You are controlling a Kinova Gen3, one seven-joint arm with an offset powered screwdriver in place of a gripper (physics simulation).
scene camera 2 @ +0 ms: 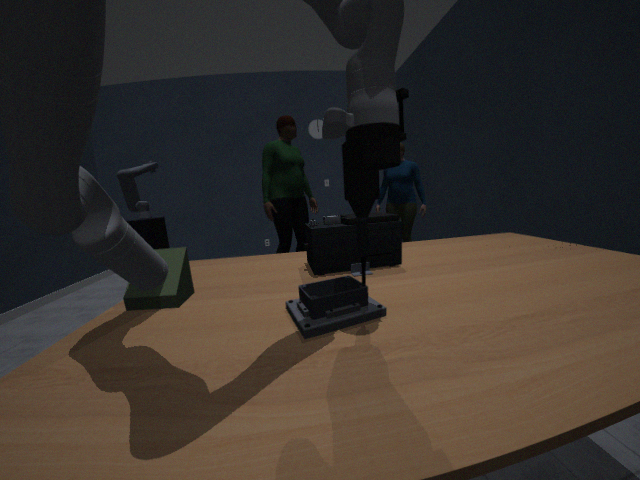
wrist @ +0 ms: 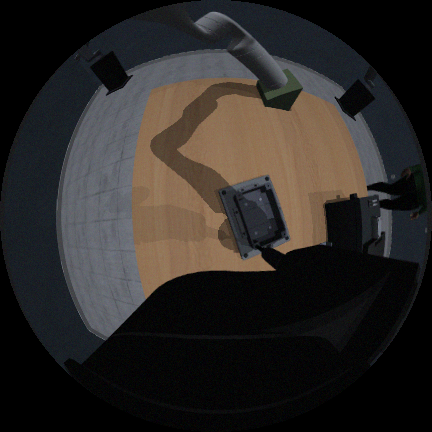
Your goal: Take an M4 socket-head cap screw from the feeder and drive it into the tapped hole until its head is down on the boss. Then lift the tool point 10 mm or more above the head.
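Observation:
My screwdriver (scene camera 2: 363, 283) (wrist: 258, 246) points straight down, with its thin dark bit at the right corner of the dark open-topped housing (scene camera 2: 316, 301) (wrist: 274, 210). In the wrist view the bit reaches the housing's lower edge. The housing sits on a grey base plate (scene camera 2: 330, 327) (wrist: 247, 184) with holes at its corners. The bit's very end, any screw on it and the tapped hole under it are too small and dark to make out. The screw feeder (scene camera 2: 330, 253) (wrist: 342, 225) is a black box behind the housing in the scene view. The tool has no fingers to judge.
A small grey bracket (scene camera 2: 361, 269) stands in front of the feeder. The arm's green mount (scene camera 2: 178, 279) (wrist: 285, 95) is at the table's left in the scene view. Two people (scene camera 2: 284, 170) (scene camera 2: 401, 180) stand beyond the wooden table (scene camera 2: 491, 320) (wrist: 260, 135). Shadows of the arm cross it.

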